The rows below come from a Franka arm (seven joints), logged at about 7 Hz.
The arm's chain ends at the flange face. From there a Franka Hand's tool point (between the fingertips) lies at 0.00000 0.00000 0.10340 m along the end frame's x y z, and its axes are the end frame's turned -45 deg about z.
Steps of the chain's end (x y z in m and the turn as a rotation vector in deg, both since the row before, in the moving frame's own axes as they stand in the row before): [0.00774 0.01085 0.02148 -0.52 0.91 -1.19]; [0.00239 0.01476 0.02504 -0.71 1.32 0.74]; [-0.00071 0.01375 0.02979 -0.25 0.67 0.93]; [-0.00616 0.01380 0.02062 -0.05 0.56 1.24]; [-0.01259 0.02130 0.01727 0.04 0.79 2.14]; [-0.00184 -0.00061 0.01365 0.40 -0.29 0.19]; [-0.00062 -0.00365 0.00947 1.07 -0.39 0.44]
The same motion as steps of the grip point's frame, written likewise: [-0.00168 0.01496 0.02146 -1.01 0.28 -1.19]; [-0.00799 0.01472 0.02500 -1.44 0.43 0.74]; [-0.00970 0.01040 0.02978 -0.65 0.30 0.93]; [-0.01347 0.00619 0.02062 -0.43 0.36 1.24]; [-0.02292 0.00714 0.01726 -0.53 0.59 2.14]; [-0.00073 -0.00261 0.01365 0.49 0.08 0.19]; [0.00302 -0.00488 0.00945 1.03 0.48 0.44]
